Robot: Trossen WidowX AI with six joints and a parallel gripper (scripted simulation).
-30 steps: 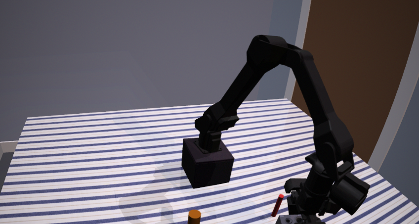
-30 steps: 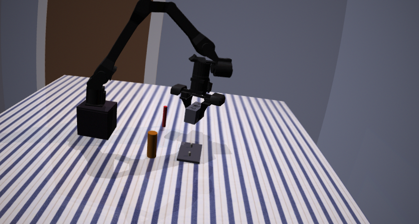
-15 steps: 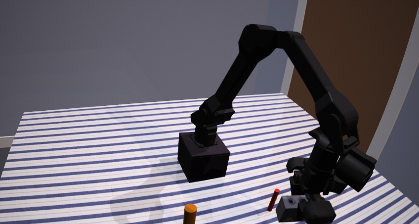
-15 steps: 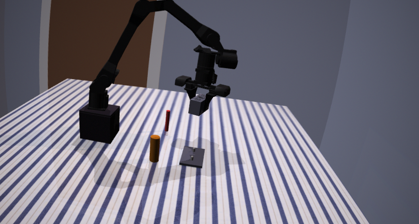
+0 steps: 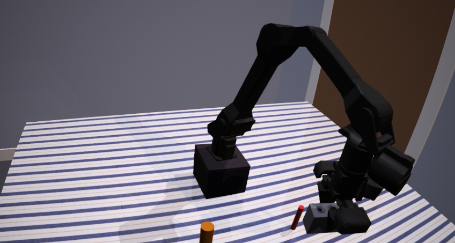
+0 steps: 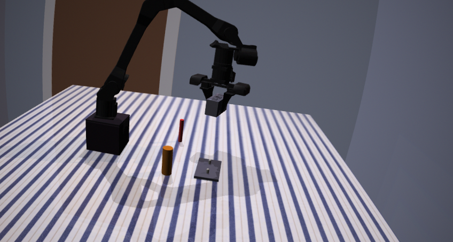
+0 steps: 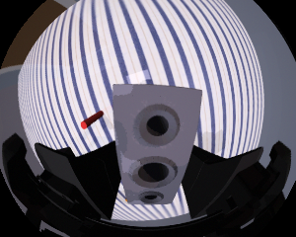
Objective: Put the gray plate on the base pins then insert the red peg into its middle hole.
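My gripper tip is now 160 mm to the left of the flat base, 130 mm above it and 30 mm past it. From my gripper tip the other things lie so: red peg (100 mm below, 100 mm behind, 40 mm to the left); then orange cylinder (190 mm to the right, 150 mm behind, 100 mm below); then gray plate (30 mm above).
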